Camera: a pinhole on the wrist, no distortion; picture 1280 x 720 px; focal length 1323.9 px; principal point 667.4 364.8 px. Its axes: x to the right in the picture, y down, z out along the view. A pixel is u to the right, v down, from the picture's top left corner.
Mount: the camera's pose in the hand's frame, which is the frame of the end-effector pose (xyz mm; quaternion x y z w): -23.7 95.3 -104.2 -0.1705 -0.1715 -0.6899 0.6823
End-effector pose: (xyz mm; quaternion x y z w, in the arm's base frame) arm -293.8 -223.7 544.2 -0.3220 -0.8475 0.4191 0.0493
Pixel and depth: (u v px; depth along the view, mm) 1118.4 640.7 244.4
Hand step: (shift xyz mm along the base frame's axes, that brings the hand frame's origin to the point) -5.7 -26.7 -203.0
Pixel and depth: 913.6 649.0 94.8
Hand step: 69.5 61.0 -83.6
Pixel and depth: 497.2 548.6 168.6
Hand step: 85.2 61.9 -165.8
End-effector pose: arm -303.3 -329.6 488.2 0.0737 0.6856 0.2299 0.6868
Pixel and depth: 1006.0 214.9 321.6
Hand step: 178.3 175.1 138.2
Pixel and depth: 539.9 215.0 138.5
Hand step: -23.7 138.4 107.8
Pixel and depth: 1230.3 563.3 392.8
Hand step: 283.6 199.1 39.8
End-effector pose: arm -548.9 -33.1 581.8 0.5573 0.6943 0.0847 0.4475
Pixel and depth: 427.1 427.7 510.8
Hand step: 508.1 38.1 78.1
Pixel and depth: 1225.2 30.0 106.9
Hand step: 80.9 -9.1 85.7
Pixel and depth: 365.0 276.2 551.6
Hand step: 555.5 -3.3 128.6
